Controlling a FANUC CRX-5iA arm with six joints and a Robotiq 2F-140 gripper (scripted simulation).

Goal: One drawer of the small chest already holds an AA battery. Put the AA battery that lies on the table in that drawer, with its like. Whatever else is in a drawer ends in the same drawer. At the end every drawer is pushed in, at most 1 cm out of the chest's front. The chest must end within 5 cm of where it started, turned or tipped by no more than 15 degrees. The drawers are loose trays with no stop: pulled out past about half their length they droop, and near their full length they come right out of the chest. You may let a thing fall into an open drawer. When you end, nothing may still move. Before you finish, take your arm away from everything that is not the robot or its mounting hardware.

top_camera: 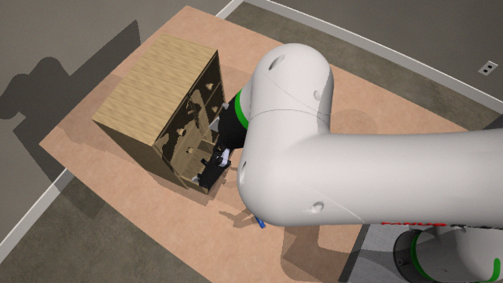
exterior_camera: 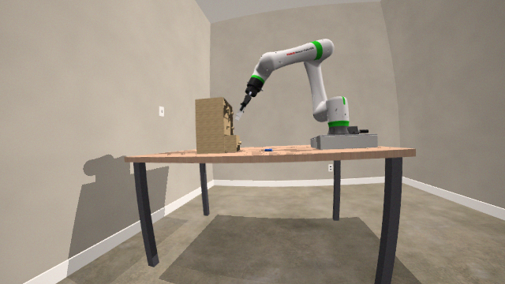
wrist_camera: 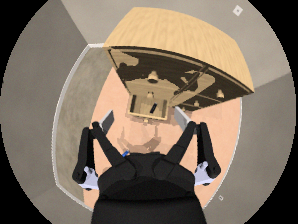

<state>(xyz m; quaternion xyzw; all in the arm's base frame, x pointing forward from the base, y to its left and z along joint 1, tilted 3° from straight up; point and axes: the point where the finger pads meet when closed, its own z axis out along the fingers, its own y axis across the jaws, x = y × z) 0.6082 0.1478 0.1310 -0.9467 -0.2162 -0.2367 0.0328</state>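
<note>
Right now my hand is 21 cm above the blue AA battery, 18 cm past it and 2 cm to the right of it. Round my hand: orange-brown thing (20 cm below, 16 cm ahead, 10 cm to the right); then dark battery (20 cm below, 6 cm ahead, 2 cm to the right).
</note>
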